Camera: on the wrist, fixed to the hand. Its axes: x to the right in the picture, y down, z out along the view.
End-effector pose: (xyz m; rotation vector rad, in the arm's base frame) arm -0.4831 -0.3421 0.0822 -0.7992 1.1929 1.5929
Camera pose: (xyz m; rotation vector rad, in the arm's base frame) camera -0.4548 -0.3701 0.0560 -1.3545 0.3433 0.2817
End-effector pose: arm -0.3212 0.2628 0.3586 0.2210 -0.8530 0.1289
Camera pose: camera -0.2863 0.2388 0.3367 0.7639 -0.3641 -1.2531
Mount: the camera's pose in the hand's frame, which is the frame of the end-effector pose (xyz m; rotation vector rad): 0.0056 -0.0334 -0.0336 -0.0217 0.1515 -1.5078
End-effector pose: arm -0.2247 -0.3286 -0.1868 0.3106 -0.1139 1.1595
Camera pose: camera -0.1943 -0.3257 -0.2235 0.1959 0.2262 -0.3179
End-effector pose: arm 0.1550 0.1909 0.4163 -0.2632 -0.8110 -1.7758
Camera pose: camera 0.1298 0.1703 0.3814 -0.5945 0.8326 2.7800
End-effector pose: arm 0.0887 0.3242 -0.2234 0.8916 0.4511 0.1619
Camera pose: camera 0.0772 0.3291 -0.2694 0.3337 1.1420 -1.1466
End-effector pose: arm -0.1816 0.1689 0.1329 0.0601 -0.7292 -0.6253
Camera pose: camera -0.1740 0.1331 0.1022 0.6705 -0.4207 -2.0309
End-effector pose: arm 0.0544 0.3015 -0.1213 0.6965 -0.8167 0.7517
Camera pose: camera 0.0964 0.3112 -0.1418 0.9775 -0.0071 -0.5695
